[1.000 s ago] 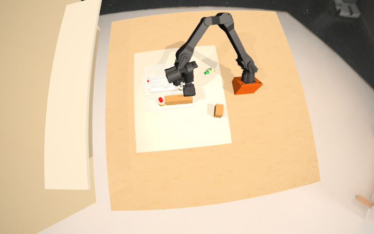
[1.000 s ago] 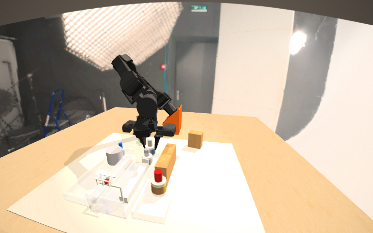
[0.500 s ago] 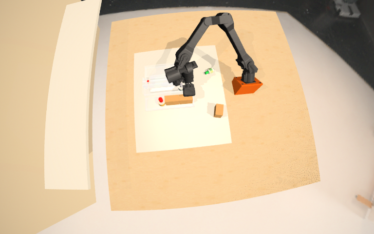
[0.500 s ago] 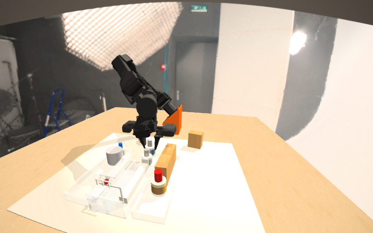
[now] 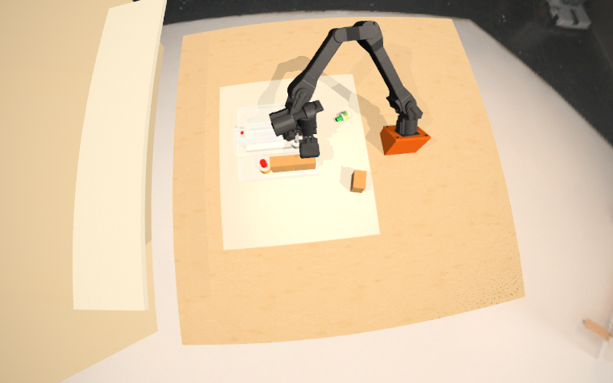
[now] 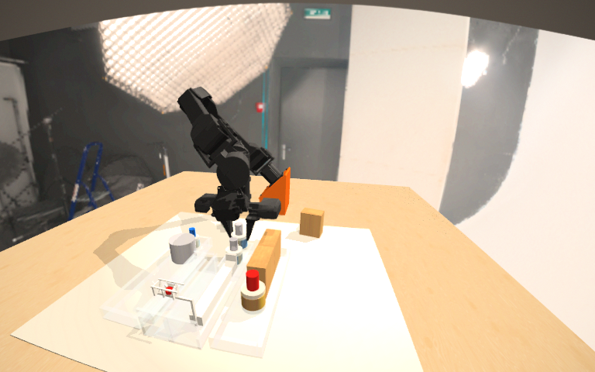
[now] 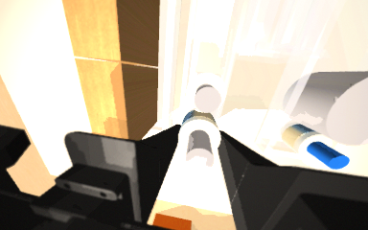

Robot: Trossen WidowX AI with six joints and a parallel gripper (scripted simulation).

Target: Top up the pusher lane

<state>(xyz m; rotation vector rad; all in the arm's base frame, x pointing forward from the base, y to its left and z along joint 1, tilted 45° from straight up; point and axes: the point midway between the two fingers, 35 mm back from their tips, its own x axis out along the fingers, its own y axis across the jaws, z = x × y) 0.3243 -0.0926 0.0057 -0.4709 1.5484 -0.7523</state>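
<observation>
My gripper tip is now 20 mm short of the grey cylinder, 130 mm to the left of it and 20 mm above it.
</observation>
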